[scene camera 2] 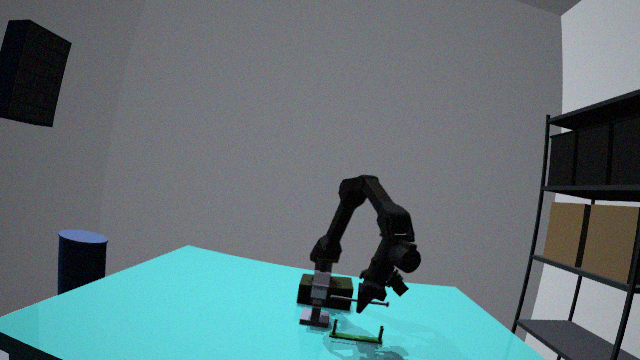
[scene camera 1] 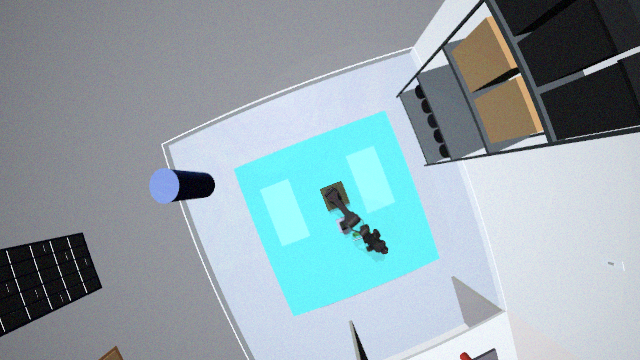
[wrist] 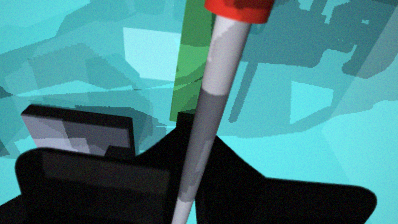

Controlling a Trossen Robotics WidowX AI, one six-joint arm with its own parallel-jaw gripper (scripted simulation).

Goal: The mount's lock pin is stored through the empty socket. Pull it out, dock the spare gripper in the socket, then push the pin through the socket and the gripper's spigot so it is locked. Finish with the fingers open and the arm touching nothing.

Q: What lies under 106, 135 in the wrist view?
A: A grey mount.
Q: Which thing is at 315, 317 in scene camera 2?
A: A grey mount.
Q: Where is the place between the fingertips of the gripper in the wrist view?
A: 192, 130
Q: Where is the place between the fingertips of the gripper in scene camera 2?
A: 357, 312
